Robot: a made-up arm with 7 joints.
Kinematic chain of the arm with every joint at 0, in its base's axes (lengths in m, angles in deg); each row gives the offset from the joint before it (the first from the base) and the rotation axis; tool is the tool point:
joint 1: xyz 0 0 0.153 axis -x
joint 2: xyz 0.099 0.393 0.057 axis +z
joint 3: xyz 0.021 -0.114 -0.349 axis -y
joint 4: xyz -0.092 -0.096 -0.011 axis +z
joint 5: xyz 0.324 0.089 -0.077 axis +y
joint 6: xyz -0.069 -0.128 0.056 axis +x
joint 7: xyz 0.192 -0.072 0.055 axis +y
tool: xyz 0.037 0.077 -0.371
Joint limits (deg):
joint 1: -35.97..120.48
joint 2: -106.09..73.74
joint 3: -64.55..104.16
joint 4: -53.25..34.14
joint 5: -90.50..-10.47
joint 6: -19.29..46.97
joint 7: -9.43..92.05
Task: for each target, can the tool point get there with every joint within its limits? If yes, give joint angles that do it. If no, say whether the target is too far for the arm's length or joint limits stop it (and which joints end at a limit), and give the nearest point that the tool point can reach.
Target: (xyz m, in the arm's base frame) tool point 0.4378 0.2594 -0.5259
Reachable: yes | joints 41.13 54.32 44.44 23.57 -30.41 -5.64 42.36
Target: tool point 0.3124 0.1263 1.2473
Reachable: no: joint limits stop it (at a limit: joint 1, joint 4, joint 6, joint 7) | nearest point 0.2253 -0.1066 0.7209 | short by 0.582 m
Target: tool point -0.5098 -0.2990 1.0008
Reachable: no: joint limits stop it (at a limit: joint 1, joint 4, joint 6, joint 7) | nearest point -0.3253 -0.3224 0.6728 | short by 0.377 m
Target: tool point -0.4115 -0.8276 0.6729
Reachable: no: joint limits stop it (at a limit: joint 1, joint 7) | nearest point -0.3263 -0.6973 0.5146 | short by 0.222 m
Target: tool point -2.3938 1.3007 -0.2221
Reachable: no: too far | nearest point -0.6890 0.7363 -0.0594 | short by 1.803 m
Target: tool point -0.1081 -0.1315 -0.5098
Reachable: yes | joints 37.51 -70.51 -28.45 0.31 -27.72 5.02 55.61
